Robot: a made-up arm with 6 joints. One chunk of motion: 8 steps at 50 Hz.
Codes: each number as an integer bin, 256 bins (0 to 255) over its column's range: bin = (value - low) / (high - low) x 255, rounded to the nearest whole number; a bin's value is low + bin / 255 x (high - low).
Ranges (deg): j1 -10..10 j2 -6..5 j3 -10..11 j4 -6..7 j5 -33..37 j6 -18..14
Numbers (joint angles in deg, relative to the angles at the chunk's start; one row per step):
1: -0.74 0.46 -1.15 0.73 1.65 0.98
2: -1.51 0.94 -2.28 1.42 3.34 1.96
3: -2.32 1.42 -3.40 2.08 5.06 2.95
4: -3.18 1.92 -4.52 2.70 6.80 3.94
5: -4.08 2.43 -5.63 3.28 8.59 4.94
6: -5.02 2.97 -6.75 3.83 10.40 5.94
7: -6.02 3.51 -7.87 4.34 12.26 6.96
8: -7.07 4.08 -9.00 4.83 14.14 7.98
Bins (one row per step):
1: 118 150 107 132 126 151
2: 108 161 94 146 132 159
3: 98 172 80 158 139 167
4: 87 184 67 171 145 175
5: 75 195 53 182 152 183
6: 63 208 39 193 158 191
7: 51 220 26 203 165 199
8: 37 234 12 212 172 207

